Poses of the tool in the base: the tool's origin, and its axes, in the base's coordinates. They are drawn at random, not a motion.
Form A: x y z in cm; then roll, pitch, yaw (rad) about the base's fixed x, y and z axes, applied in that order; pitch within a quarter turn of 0, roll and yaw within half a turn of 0.
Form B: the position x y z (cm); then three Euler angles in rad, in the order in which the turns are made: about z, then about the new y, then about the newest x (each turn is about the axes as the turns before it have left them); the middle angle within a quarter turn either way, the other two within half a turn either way. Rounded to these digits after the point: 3 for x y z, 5 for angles.
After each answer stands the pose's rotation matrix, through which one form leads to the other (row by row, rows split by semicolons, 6 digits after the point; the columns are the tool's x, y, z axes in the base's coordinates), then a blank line. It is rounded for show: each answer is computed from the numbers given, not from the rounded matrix.
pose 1, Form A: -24.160 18.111 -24.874 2.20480 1.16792 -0.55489
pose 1, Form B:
-24.160 18.111 -24.874 -0.55489 1.16792 2.20480
0.333240 0.317861 -0.887646; -0.206560 -0.893973 -0.397674; -0.919937 0.315873 -0.232250

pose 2, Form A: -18.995 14.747 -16.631 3.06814 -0.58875 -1.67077
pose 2, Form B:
-18.995 14.747 -16.631 -1.67077 -0.58875 3.06814
-0.083003 -0.988256 -0.128296; -0.827483 0.140088 -0.543735; 0.555322 0.061031 -0.829393

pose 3, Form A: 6.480 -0.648 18.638 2.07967 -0.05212 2.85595
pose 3, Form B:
6.480 -0.648 18.638 2.85595 -0.05212 2.07967
-0.958178 0.180931 0.221719; 0.281391 0.454634 0.845060; 0.052096 0.872108 -0.486532

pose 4, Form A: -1.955 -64.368 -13.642 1.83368 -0.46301 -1.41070
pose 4, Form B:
-1.955 -64.368 -13.642 -1.41070 -0.46301 1.83368
0.142629 -0.325298 -0.934793; -0.883271 0.384357 -0.268520; 0.446643 0.863974 -0.232505

